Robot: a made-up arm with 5 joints.
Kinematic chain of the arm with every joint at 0, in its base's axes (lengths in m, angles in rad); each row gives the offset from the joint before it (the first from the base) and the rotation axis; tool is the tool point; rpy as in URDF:
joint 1: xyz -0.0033 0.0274 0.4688 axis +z
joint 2: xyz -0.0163 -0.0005 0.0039 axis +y
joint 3: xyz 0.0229 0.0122 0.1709 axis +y
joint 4: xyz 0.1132 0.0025 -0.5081 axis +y
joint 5: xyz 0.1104 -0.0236 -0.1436 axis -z
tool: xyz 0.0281 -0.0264 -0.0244 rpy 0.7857 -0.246 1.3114
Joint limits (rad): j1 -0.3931..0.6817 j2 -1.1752..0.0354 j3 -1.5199..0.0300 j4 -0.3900..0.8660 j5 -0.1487..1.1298
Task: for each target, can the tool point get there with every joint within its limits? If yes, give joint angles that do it. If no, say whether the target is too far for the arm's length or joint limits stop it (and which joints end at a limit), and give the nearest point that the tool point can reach.
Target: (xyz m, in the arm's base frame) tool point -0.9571 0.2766 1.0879
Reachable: no: too far | nearest point -0.1818 0.0675 1.2426 | short by 0.818 m
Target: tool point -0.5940 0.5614 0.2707
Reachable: no: joint limits stop it (at a limit: joint 1, joint 2, joint 3, joint 4, joint 5) | nearest point -0.0058 -0.0214 -0.0510 | short by 0.888 m
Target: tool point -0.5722 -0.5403 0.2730
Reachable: no: joint limits stop it (at a limit: joint 1, joint 2, joint 3, joint 4, joint 5) | nearest point -0.0058 -0.0214 -0.0510 | short by 0.834 m
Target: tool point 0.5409 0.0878 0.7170
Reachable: yes | joints 0.1857 -1.0800 -0.3335 -0.0373 0.2098
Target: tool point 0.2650 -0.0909 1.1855
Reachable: yes | joints -0.2648 -0.7478 -1.3772 -0.2098 0.3581
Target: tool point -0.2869 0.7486 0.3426
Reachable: no: joint limits stop it (at a limit: joint 1, joint 3, joint 4, joint 5) | nearest point 0.3801 0.2982 0.2210 | short by 0.814 m
